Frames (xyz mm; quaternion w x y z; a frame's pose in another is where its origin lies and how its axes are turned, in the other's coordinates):
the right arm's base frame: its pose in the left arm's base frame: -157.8 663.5 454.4 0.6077 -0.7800 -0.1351 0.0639
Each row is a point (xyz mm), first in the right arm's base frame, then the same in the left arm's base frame.
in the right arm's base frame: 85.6 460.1 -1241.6
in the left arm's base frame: 312.8 -570.9 330.3
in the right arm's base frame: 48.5 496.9 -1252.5
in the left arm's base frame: 285.2 -600.0 295.1
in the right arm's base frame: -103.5 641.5 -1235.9
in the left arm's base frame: 154.8 -660.9 141.5
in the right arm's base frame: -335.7 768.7 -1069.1
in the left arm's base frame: -94.1 -601.2 -38.5
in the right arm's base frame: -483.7 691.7 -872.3
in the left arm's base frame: -297.7 -443.4 -23.5
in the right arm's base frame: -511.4 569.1 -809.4
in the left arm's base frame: -357.0 -365.3 77.1
